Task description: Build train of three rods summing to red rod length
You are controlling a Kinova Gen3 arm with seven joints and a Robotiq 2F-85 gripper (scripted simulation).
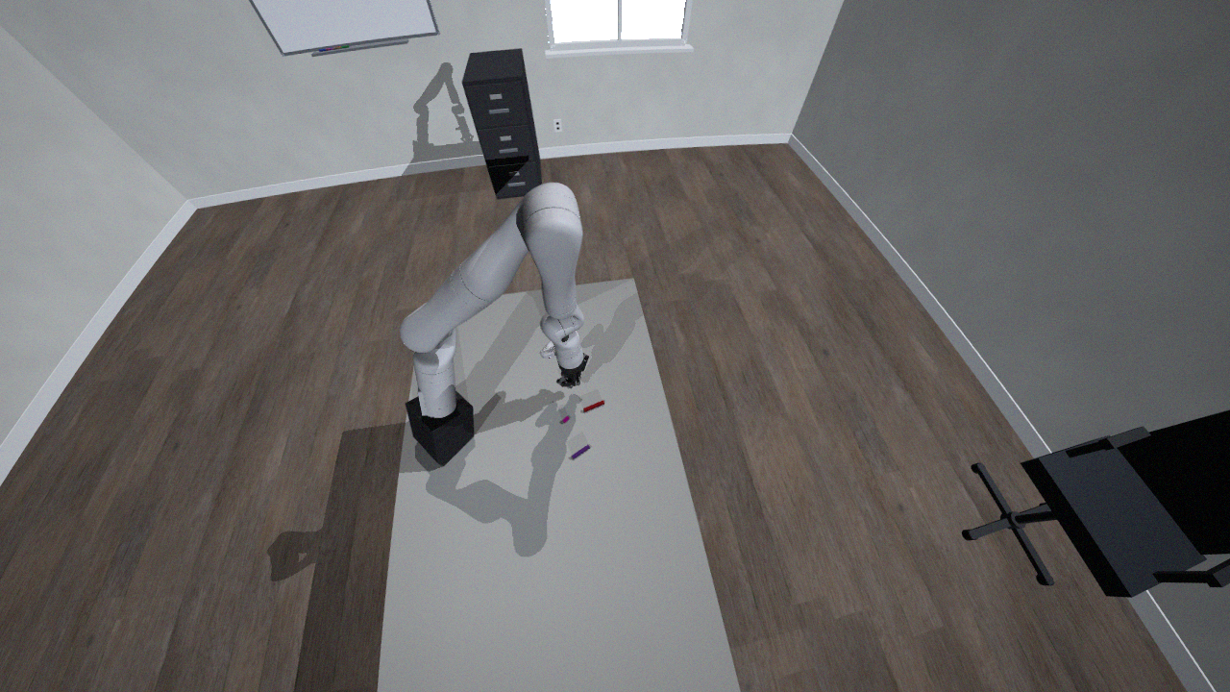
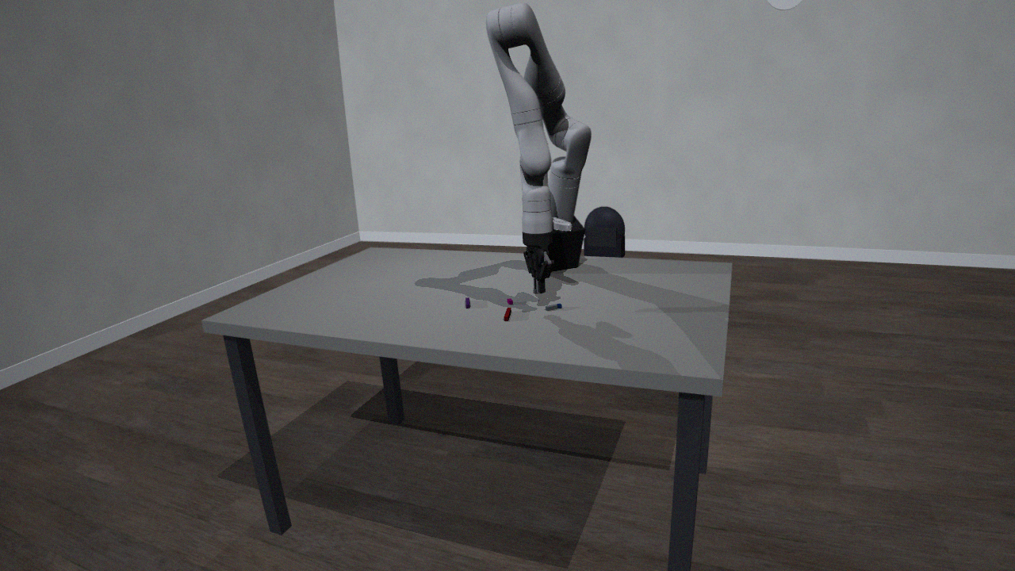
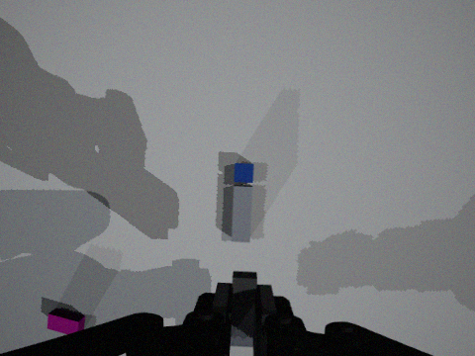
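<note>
Right now the blue rod is 7 cm below my hand, 4 cm to the left of it and 3 cm behind it. From my hand the other things lie so: grey rod (1 cm below); then red rod (8 cm to the right, 7 cm below, 4 cm ahead); then magenta rod (9 cm to the right, 7 cm below, 6 cm behind).
</note>
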